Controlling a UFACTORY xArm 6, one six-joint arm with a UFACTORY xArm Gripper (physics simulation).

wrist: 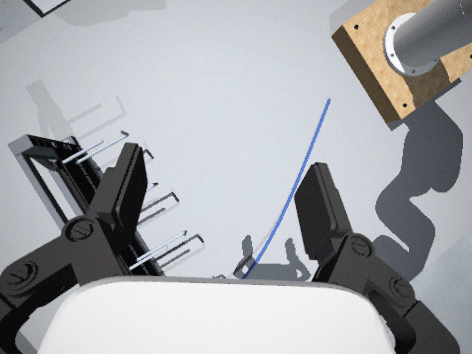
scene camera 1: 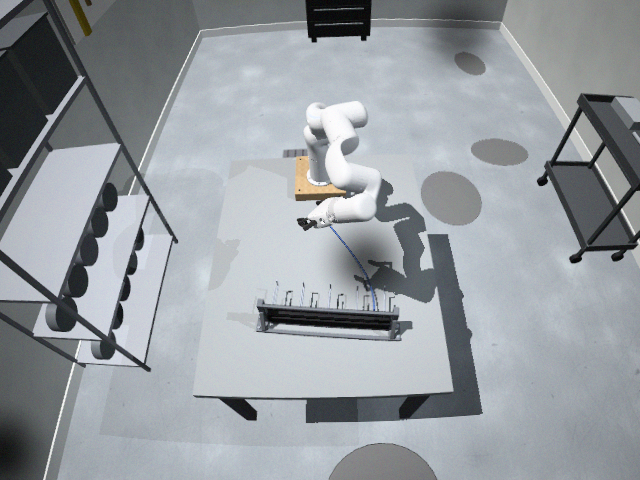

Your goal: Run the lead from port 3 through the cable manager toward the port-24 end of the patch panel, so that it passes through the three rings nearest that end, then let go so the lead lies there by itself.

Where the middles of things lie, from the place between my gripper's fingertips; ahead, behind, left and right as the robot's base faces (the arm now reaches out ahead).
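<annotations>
My gripper's 35 cm above the dark patch panel (scene camera 1: 336,320), and it's 21 cm short of the panel and 8 cm to the right of it.
</annotations>
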